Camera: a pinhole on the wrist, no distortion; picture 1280 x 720 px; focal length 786.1 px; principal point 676.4 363.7 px. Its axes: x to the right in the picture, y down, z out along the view. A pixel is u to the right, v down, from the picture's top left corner.
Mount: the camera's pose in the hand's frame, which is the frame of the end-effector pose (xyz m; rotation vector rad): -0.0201 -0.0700 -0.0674 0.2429 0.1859 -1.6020
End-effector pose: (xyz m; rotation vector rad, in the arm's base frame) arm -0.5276 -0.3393 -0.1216 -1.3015 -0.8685 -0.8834
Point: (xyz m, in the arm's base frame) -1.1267 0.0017 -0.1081
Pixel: 1158 74
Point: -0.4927 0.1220 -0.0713
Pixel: 266 475
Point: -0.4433 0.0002 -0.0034
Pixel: 172 697
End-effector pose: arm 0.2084 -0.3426 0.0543 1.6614 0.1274 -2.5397
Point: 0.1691 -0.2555 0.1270
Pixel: 615 175
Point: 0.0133 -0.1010 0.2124
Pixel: 964 267
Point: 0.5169 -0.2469 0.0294
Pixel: behind the camera
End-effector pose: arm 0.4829 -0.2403 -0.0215 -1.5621 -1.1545 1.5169
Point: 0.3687 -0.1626 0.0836
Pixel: 788 660
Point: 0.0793 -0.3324 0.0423
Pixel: 480 280
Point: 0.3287 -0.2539 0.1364
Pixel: 795 239
